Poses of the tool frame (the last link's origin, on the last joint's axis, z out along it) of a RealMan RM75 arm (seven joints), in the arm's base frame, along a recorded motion.
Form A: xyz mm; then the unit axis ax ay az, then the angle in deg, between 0 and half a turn.
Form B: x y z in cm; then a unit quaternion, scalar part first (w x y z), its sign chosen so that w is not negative. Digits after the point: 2 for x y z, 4 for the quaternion.
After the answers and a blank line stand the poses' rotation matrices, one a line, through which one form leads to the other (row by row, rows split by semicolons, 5 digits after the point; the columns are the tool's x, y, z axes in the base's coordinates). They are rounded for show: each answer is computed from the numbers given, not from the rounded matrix.
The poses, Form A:
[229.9 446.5 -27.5 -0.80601 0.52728 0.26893 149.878]
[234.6 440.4 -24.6 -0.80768 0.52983 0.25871 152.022]
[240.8 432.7 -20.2 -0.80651 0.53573 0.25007 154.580]
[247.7 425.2 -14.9 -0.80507 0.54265 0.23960 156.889]
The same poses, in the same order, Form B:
[22.99 44.65 -2.75 0.2598 -0.7783 0.5092 0.2597]
[23.46 44.04 -2.46 0.2417 -0.7837 0.5141 0.2510]
[24.08 43.27 -2.02 0.2200 -0.7867 0.5226 0.2439]
[24.77 42.52 -1.49 0.2003 -0.7887 0.5316 0.2347]

0.34662 -0.92756 -0.13964; -0.65763 -0.34645 0.66894; -0.66886 -0.14004 -0.73008
0.34533 -0.92722 -0.14493; -0.68449 -0.35450 0.63703; -0.64205 -0.12078 -0.75709
0.33476 -0.92966 -0.15388; -0.71497 -0.35696 0.60116; -0.61380 -0.09123 -0.78417
0.32450 -0.93271 -0.15731; -0.74462 -0.35445 0.56560; -0.58330 -0.06640 -0.80954

